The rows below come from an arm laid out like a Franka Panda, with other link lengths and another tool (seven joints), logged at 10 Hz.
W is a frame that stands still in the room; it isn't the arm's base.
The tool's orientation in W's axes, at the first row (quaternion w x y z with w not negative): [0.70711 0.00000 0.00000 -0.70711]
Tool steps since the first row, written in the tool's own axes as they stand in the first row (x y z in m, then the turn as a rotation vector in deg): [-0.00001 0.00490 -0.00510 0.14 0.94 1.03]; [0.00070 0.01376 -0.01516 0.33 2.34 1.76]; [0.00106 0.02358 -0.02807 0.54 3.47 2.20]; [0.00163 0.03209 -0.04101 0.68 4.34 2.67]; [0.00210 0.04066 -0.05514 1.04 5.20 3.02]
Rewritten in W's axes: [0.00490 0.00001 -0.00510 0.94 -0.14 1.03]; [0.01376 -0.00070 -0.01516 2.34 -0.33 1.76]; [0.02358 -0.00106 -0.02807 3.47 -0.54 2.20]; [0.03209 -0.00163 -0.04101 4.34 -0.68 2.67]; [0.04066 -0.00210 -0.05514 5.20 -1.04 3.02]
